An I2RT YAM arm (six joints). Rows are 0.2 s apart.
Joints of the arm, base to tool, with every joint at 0 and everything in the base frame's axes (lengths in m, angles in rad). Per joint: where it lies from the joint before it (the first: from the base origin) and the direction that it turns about. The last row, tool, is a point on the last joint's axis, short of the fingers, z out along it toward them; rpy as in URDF.
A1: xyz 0 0 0.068 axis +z
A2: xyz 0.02 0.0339 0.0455 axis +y
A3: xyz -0.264 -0.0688 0 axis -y
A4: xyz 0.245 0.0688 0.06 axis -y
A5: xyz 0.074 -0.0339 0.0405 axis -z
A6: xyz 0.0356 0 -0.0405 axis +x
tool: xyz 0 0 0 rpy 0 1.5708 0
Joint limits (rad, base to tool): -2.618..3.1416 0..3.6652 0..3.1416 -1.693..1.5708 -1.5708..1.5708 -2.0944..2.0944
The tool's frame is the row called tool.
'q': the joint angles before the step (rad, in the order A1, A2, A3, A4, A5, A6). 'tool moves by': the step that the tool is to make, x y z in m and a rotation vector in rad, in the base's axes. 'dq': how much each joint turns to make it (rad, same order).
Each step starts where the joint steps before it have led.
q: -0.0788 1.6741 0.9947 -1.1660 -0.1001 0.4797
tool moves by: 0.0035 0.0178 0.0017 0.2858 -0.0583 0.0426
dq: 0.0342 -0.0002 -0.0001 0.0202 -0.2767 -0.0860
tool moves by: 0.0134 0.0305 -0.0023 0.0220 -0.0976 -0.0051
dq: 0.1131 0.0001 -0.0002 0.1456 -0.0419 0.1219
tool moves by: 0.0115 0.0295 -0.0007 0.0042 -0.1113 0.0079
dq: 0.1033 0.0007 0.0004 0.1536 0.0061 0.1044
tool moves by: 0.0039 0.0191 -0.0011 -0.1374 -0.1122 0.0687
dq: 0.0814 0.0000 0.0001 0.0805 0.1584 -0.0010
